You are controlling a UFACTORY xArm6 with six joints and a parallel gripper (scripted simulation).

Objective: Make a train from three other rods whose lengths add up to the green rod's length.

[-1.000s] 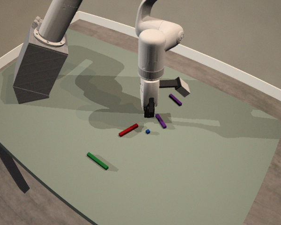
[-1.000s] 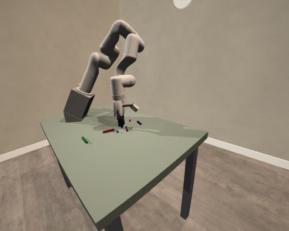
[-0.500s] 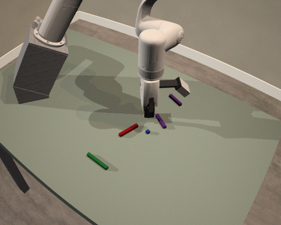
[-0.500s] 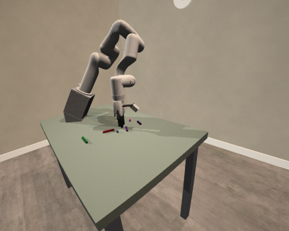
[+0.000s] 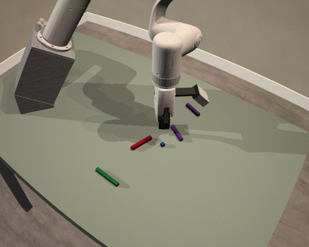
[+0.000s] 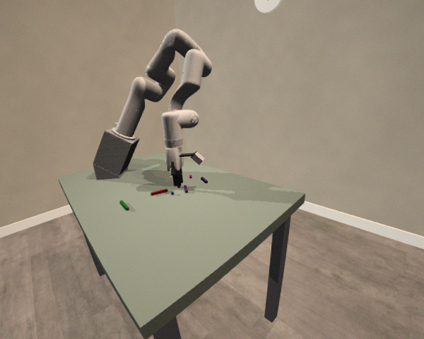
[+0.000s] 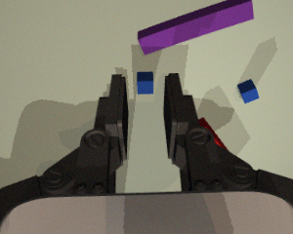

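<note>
My gripper is now 5 cm short of the purple rod and 3 cm above it. Round my hand: red rod: 3 cm behind, 9 cm to the right, 3 cm below; green rod: 5 cm behind, 24 cm to the right, 3 cm below; magenta rod: 4 cm behind, 11 cm to the left, 3 cm below.
</note>
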